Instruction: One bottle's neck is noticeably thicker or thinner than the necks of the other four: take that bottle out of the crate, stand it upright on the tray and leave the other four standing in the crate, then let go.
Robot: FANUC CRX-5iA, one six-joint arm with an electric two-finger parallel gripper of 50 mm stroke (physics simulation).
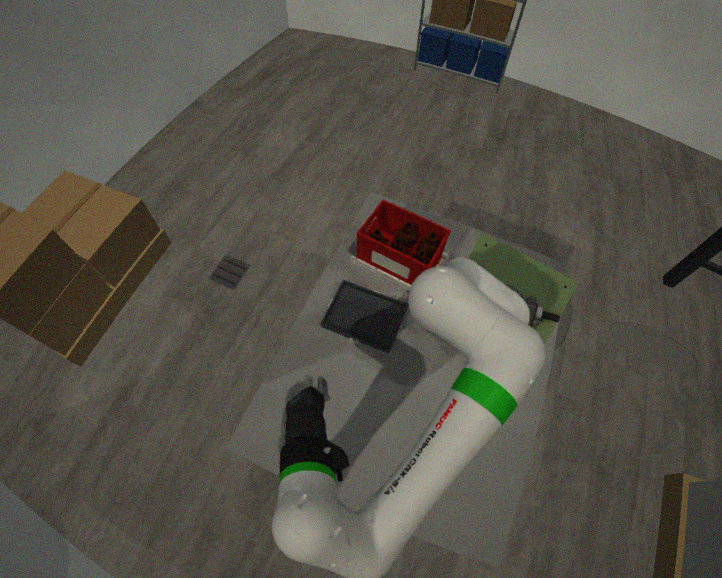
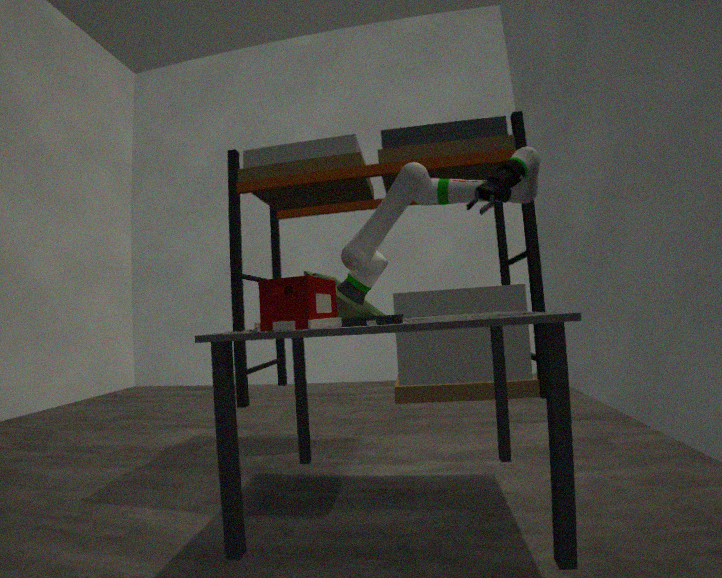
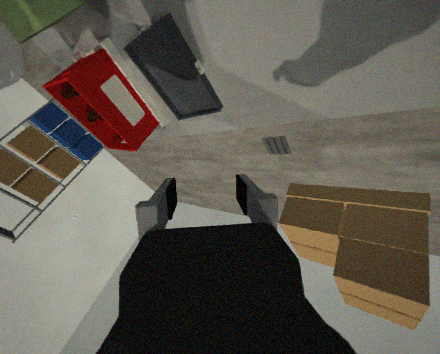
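A red crate with a pale label stands on the table. Dark brown bottles stand inside it; their necks are too dark and small to compare, and some are hidden by the crate walls. A dark, shallow tray lies flat beside the crate, with no bottle on it and a shadow across it. My gripper is open and empty, high above the table and well away from the crate and tray.
A green plate lies under the arm's base beside the crate. The grey table top carries the crate, tray and robot. Cardboard boxes stand beyond the table, and a shelf unit with blue bins stands farther off.
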